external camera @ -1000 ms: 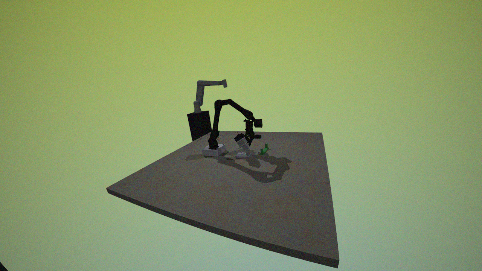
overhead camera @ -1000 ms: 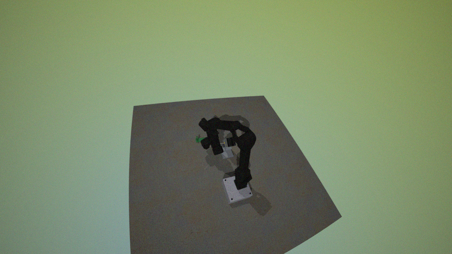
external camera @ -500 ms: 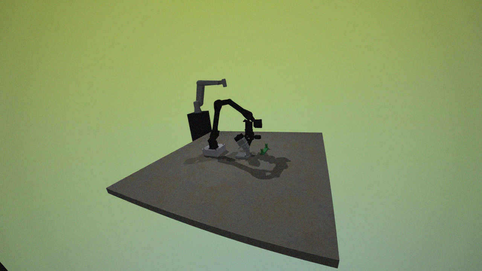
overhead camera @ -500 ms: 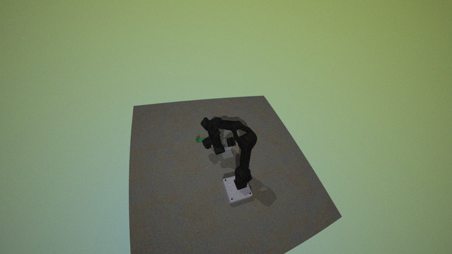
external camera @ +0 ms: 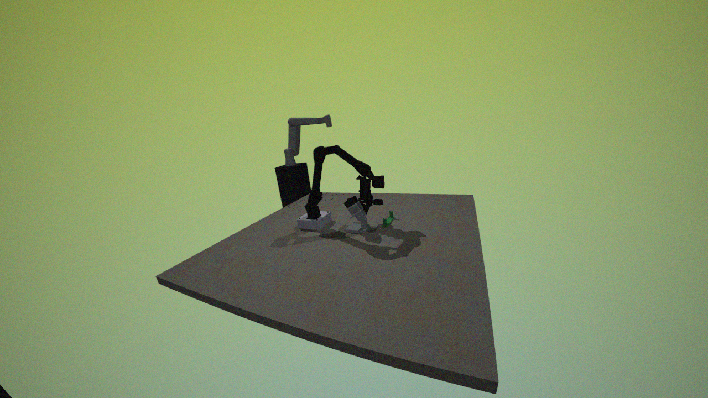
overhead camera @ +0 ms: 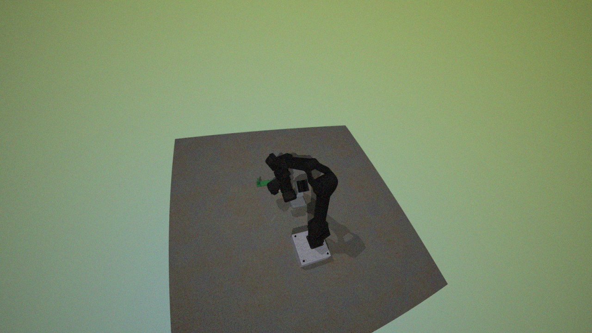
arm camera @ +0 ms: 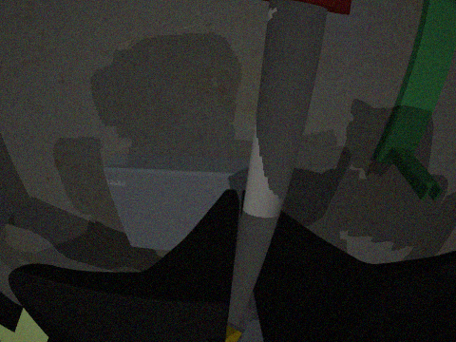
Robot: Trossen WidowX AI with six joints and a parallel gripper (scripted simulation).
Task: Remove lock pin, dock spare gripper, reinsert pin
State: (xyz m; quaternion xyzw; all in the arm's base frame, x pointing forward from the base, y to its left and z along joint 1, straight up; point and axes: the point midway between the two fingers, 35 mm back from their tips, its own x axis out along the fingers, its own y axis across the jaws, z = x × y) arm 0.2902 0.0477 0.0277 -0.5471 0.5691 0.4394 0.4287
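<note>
Right now the socket is 1 cm behind my gripper tip and 5 cm to the right of it. The rest, counted from my gripper tip: green cradle 11 cm ahead, 6 cm to the left, 2 cm below; spare gripper 2 cm behind, 5 cm to the right, 7 cm above.
</note>
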